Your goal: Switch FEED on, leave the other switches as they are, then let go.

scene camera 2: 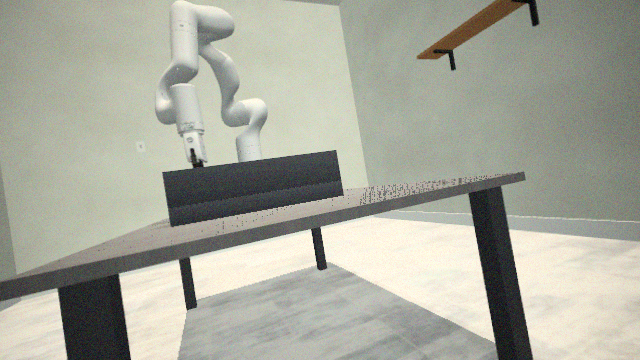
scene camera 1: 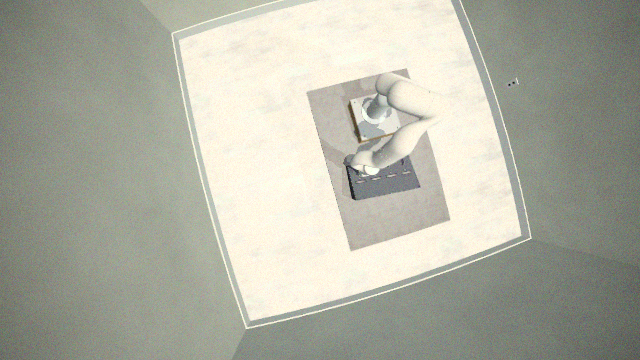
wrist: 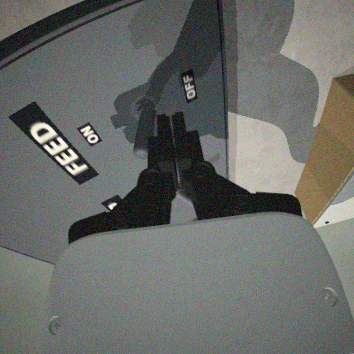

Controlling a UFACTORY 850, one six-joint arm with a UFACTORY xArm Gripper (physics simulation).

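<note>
The dark switch panel (scene camera 1: 387,189) (scene camera 2: 255,182) (wrist: 45,210) stands on the table. In the wrist view the FEED label (wrist: 55,145) is at left, the ON label (wrist: 90,134) is beside it and the OFF label (wrist: 188,86) is to the right. The FEED lever (wrist: 145,130) rises between ON and OFF; its exact tilt is hard to tell. My gripper (wrist: 172,130) (scene camera 2: 198,164) is shut and empty, with its fingertips close beside the lever on the OFF side. Contact is unclear. In scene camera 1 the arm hides the fingers.
Another switch lever (scene camera 1: 403,162) shows near the panel's right end in scene camera 1. Part of another label (wrist: 113,203) shows beside the gripper in the wrist view. The arm's base plate (scene camera 1: 371,132) is behind the panel on the table (scene camera 1: 400,220) (scene camera 2: 150,250). A wall shelf (scene camera 2: 470,30) hangs far right.
</note>
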